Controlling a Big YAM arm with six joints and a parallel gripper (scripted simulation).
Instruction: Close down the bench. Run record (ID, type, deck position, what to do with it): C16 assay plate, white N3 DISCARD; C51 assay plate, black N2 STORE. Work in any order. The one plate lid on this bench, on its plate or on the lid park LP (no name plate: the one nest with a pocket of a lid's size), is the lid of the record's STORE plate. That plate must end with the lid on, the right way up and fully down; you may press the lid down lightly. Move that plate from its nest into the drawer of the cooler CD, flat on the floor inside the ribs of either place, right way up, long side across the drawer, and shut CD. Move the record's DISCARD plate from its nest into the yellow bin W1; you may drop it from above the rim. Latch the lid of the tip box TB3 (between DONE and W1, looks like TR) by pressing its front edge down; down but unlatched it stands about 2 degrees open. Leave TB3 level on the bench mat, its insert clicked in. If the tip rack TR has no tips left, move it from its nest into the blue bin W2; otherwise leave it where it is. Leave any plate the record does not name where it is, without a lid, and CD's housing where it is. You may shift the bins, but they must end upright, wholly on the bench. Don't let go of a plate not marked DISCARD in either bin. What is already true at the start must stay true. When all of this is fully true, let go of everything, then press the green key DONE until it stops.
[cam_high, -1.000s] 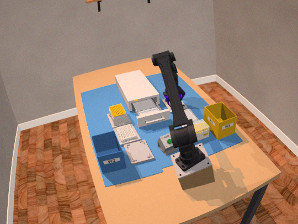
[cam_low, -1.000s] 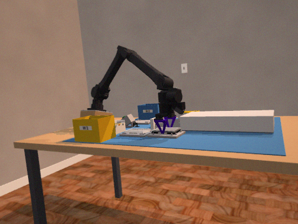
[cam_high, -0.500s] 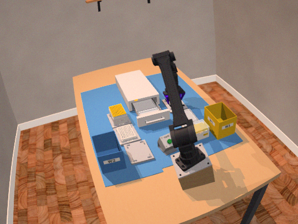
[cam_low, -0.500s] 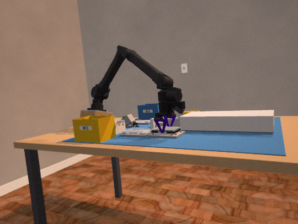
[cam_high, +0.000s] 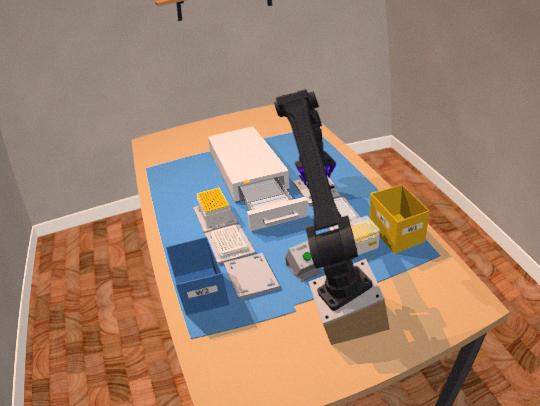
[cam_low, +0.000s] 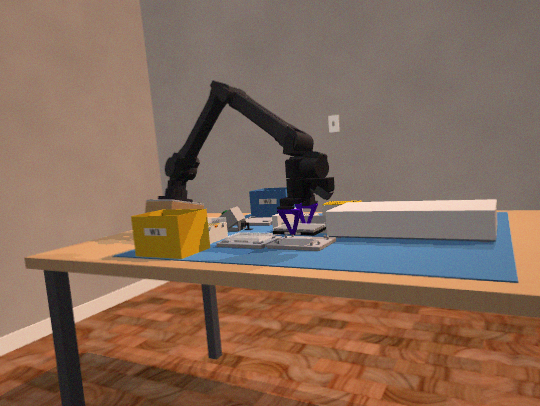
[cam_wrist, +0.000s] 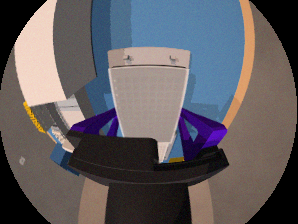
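Now: hand 190 mm to the right of the cooler drawer and 20 mm above it. The rest, counted from my hand: cooler CD: 180 mm to the left, 130 mm ahead, 20 mm below; then plate lid: right at my hand; then black plate: right at my hand.
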